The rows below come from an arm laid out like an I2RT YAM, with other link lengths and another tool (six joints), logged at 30 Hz.
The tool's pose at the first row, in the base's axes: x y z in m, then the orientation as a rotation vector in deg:
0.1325, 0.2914, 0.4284, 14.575, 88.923, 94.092
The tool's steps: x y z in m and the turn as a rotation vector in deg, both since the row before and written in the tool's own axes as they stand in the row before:
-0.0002, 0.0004, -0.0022, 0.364, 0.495, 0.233
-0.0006, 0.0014, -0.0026, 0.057, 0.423, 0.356
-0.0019, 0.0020, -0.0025, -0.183, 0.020, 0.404
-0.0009, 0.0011, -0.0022, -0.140, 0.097, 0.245
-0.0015, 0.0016, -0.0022, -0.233, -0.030, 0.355
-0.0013, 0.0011, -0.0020, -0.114, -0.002, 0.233
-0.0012, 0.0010, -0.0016, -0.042, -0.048, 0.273
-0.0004, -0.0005, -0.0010, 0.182, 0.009, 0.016
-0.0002, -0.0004, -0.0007, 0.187, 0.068, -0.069
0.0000, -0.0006, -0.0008, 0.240, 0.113, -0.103
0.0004, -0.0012, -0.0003, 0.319, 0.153, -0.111
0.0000, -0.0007, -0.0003, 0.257, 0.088, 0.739
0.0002, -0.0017, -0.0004, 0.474, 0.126, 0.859
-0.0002, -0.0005, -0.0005, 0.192, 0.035, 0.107
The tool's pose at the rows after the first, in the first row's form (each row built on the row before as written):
0.1310, 0.2897, 0.4284, 14.570, 89.630, 94.181
0.1291, 0.2876, 0.4294, 14.560, 90.033, 94.566
0.1279, 0.2847, 0.4314, 14.781, 89.934, 95.020
0.1266, 0.2826, 0.4323, 14.833, 89.911, 95.348
0.1255, 0.2801, 0.4339, 15.028, 89.725, 95.783
0.1246, 0.2779, 0.4350, 15.162, 89.649, 96.046
0.1239, 0.2760, 0.4360, 15.403, 89.606, 96.269
0.1237, 0.2749, 0.4355, 15.503, 89.774, 96.150
0.1235, 0.2742, 0.4351, 15.488, 89.981, 95.984
0.1232, 0.2736, 0.4344, 15.436, 90.263, 95.769
0.1232, 0.2735, 0.4331, 15.386, 90.643, 95.503
0.1233, 0.2732, 0.4324, 16.065, 91.011, 95.907
0.1236, 0.2729, 0.4307, 16.928, 91.608, 96.251
0.1236, 0.2723, 0.4302, 17.088, 91.814, 96.201

